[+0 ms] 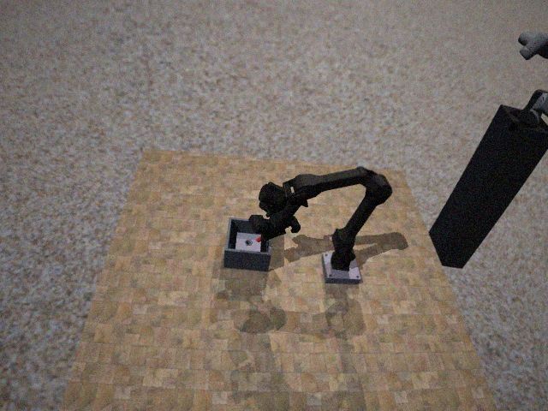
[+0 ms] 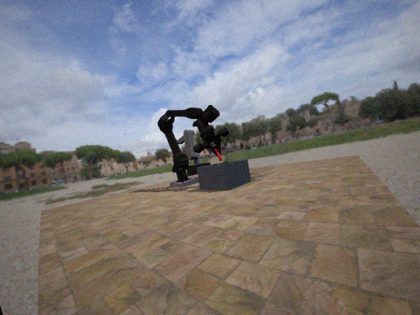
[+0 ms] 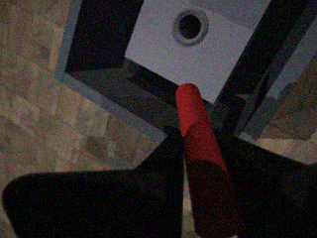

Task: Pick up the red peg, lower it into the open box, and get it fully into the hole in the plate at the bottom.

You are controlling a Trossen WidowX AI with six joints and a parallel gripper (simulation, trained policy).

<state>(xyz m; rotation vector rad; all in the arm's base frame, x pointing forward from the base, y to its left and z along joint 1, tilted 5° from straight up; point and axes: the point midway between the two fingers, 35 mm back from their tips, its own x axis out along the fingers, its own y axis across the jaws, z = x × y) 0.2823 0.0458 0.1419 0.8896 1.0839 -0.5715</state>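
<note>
My gripper tip is 110 mm above the grey box, 50 mm short of it and 40 mm to the left of it. Round my gripper tip: red peg 10 mm to the right, 10 mm above.
</note>
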